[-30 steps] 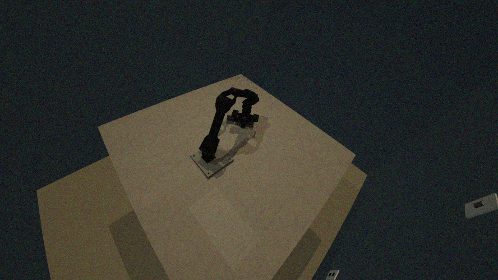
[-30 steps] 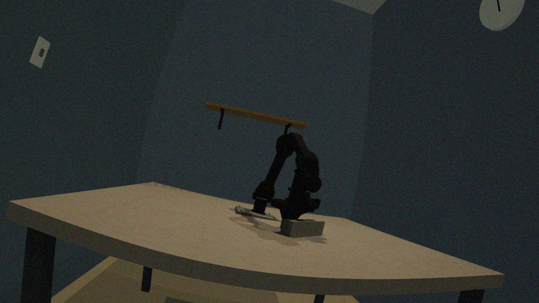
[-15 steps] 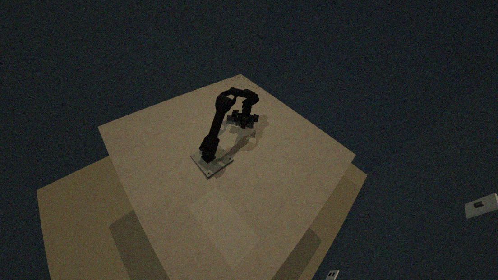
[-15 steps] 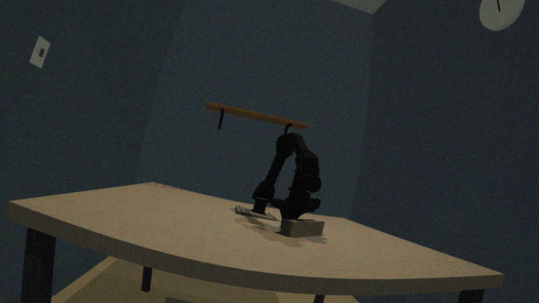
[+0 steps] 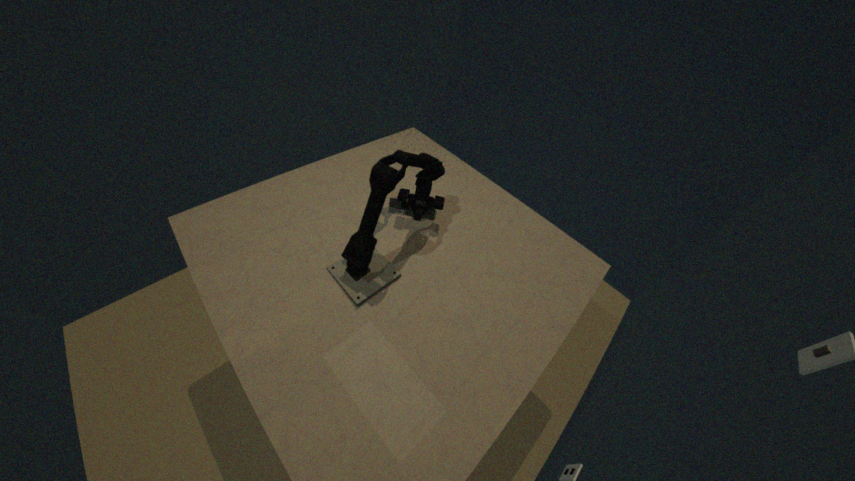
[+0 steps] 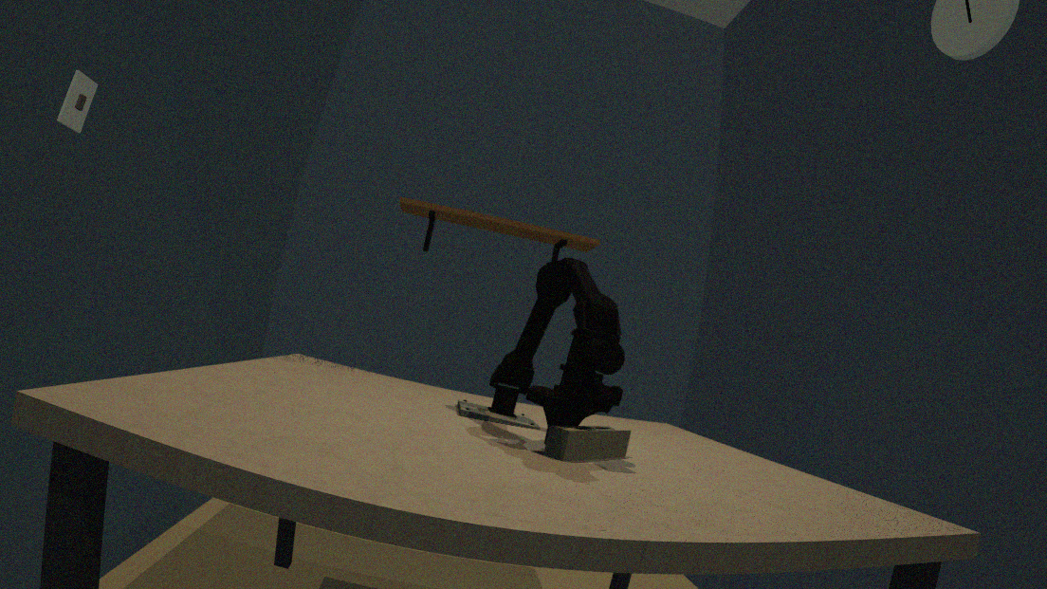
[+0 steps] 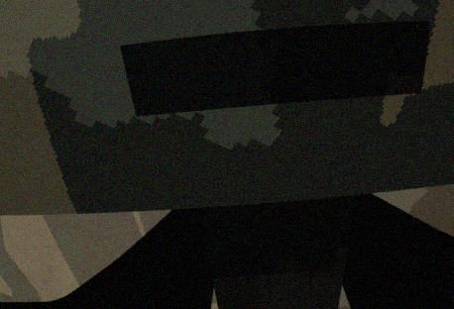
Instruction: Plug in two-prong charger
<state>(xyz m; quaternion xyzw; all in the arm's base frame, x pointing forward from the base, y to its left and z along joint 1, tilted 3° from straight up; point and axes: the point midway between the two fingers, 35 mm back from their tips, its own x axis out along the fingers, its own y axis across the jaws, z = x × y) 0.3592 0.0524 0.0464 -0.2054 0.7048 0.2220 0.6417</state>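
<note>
My gripper tip is now 2 cm short of the black two-prong charger, 1 cm to the right of it and 1 cm below it.
</note>
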